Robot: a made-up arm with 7 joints.
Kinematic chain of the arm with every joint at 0, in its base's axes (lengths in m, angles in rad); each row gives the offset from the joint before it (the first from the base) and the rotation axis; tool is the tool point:
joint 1: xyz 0 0 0.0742 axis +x
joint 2: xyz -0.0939 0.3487 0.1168 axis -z
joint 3: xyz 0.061 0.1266 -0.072 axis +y
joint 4: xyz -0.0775 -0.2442 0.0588 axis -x
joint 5: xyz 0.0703 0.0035 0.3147 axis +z
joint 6: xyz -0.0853 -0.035 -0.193 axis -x
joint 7: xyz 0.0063 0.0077 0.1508 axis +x
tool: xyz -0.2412 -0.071 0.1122
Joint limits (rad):
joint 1: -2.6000..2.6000
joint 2: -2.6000..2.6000
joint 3: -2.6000..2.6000
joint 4: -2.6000..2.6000
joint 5: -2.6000..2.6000
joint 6: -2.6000..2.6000
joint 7: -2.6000..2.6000
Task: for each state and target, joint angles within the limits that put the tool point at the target. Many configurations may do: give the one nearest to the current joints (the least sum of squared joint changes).
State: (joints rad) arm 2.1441 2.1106 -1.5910 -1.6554 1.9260 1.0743 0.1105
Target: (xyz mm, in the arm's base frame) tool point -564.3 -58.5 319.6
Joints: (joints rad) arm 2.2922 2.2033 -1.4431 -1.7533 1.8152 1.3054 0.0500
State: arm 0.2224 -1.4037 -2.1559 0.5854 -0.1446 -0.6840 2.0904
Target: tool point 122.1 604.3 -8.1
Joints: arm 0.3891 -1.3738 -2.5390 0.4005 -0.0040 -0.7407 1.9650
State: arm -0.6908 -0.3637 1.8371 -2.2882 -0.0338 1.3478 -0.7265
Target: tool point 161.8 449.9 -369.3
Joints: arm -1.4045 -0.9212 1.8631 -2.1562 0.4202 1.9701 -1.0235
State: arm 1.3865 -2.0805 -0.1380 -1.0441 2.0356 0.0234 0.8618
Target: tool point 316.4 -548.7 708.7
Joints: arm 2.0481 -1.9280 0.0357 -0.7764 2.0410 0.0810 0.2154
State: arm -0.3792 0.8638 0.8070 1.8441 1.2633 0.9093 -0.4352
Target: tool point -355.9 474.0 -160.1
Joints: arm -1.0018 0.2800 0.5885 2.0688 0.7095 1.3778 -0.6632
